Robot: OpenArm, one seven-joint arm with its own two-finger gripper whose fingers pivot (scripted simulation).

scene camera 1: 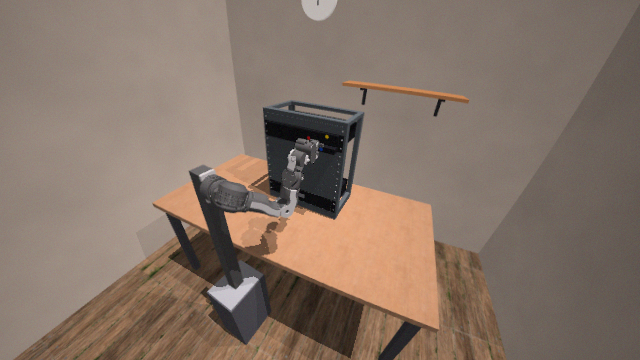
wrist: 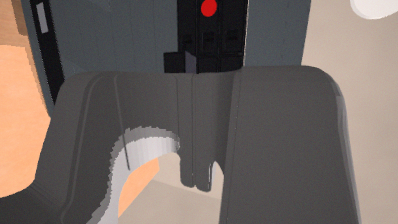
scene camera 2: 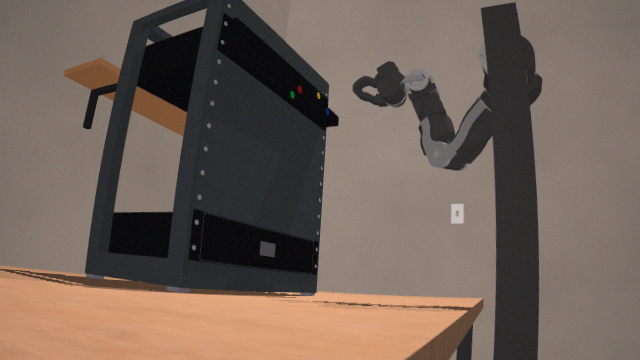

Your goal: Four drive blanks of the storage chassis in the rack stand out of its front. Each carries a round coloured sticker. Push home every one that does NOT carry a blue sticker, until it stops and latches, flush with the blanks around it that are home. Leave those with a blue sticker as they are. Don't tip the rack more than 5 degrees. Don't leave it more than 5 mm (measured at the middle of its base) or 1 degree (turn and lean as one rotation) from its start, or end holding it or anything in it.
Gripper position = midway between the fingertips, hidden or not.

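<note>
The gripper (scene camera 2: 356, 91) visible. Gripper also in the wrist view (wrist: 202, 130).
</note>
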